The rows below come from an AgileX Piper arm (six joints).
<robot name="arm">
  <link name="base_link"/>
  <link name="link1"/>
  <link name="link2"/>
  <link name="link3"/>
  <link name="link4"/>
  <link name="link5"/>
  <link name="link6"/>
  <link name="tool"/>
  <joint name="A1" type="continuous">
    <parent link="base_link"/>
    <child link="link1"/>
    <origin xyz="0 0 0.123" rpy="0 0 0"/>
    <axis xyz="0 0 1"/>
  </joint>
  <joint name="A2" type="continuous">
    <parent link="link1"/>
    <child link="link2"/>
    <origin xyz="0 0 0" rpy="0 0 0"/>
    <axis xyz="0 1 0"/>
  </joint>
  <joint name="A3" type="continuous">
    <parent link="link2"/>
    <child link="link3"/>
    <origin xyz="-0.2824 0 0.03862" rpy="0 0 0"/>
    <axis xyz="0 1 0"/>
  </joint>
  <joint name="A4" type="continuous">
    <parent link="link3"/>
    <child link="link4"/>
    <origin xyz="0.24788 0 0.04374" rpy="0 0 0"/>
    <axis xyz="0.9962 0 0.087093"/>
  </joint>
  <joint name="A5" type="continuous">
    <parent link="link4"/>
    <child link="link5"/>
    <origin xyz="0 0 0" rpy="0 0 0"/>
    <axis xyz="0 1 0"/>
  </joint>
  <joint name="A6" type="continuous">
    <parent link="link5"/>
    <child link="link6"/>
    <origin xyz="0.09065 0 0.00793" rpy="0 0 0"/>
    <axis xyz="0.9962 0 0.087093"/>
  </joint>
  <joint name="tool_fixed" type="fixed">
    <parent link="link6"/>
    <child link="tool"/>
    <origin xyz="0 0 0" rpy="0 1.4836 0"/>
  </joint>
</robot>
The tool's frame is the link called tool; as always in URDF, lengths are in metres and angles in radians. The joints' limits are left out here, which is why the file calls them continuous.
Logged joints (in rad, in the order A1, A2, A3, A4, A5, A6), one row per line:
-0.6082, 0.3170, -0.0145, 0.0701, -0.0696, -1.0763
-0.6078, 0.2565, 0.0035, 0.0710, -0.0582, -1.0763
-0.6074, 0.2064, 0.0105, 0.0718, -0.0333, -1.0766
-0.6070, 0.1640, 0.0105, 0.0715, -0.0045, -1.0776
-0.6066, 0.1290, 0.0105, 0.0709, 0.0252, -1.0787
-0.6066, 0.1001, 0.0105, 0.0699, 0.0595, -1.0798
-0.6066, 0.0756, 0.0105, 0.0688, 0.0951, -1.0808
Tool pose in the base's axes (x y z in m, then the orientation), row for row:
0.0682, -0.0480, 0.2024, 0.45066, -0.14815, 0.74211, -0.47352
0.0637, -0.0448, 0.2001, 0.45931, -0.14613, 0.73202, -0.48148
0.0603, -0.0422, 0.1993, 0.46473, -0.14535, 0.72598, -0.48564
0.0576, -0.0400, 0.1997, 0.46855, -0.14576, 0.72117, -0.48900
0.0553, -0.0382, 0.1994, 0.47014, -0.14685, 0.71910, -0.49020
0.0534, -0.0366, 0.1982, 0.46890, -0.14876, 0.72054, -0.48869
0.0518, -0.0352, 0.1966, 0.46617, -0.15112, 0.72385, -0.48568
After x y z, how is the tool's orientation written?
As a quaternion, w x y z.
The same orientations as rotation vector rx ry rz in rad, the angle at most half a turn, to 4 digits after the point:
-0.3662, 1.8344, -1.1705
-0.3598, 1.8024, -1.1855
-0.3570, 1.7832, -1.1929
-0.3574, 1.7684, -1.1991
-0.3598, 1.7621, -1.2012
-0.3647, 1.7666, -1.1981
-0.3710, 1.7769, -1.1922

